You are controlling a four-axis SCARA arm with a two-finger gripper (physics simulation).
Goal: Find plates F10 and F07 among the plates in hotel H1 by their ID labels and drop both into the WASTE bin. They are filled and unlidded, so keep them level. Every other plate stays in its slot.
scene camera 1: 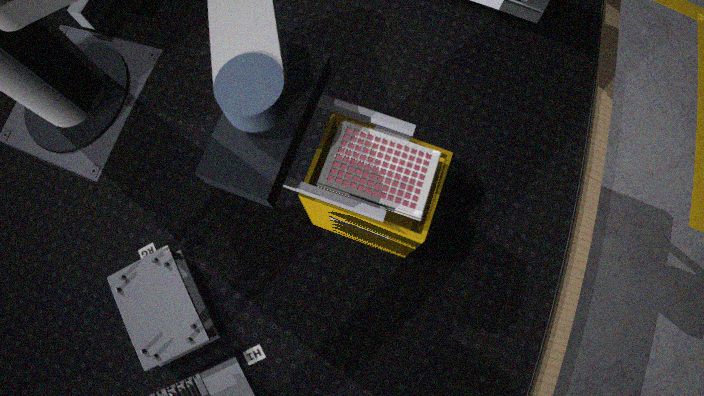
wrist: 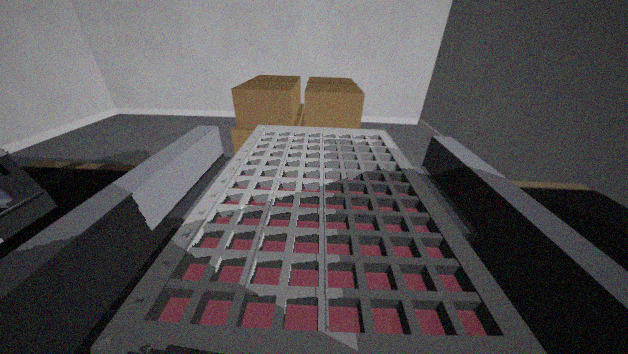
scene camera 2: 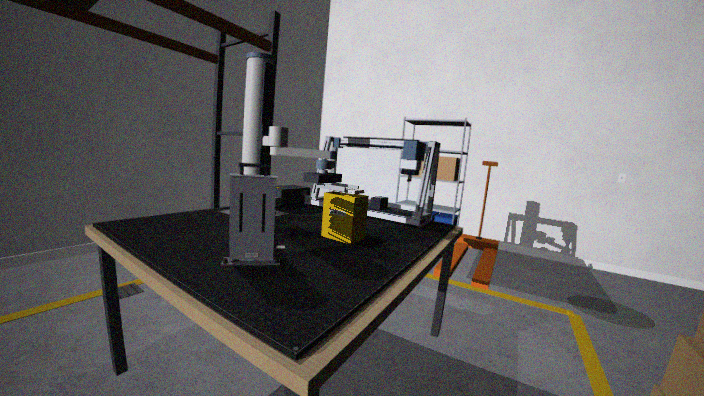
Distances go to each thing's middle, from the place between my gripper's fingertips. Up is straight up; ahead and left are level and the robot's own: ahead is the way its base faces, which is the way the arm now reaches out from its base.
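From my hand: hotel H1 (scene camera 2: 251, 240) 90 mm behind, 460 mm to the right, 90 mm below; grey plate nest (scene camera 1: 157, 309) 270 mm to the right, 290 mm behind, 170 mm below. Going by their middles, nearest to my hand of the things named here: grey plate nest.
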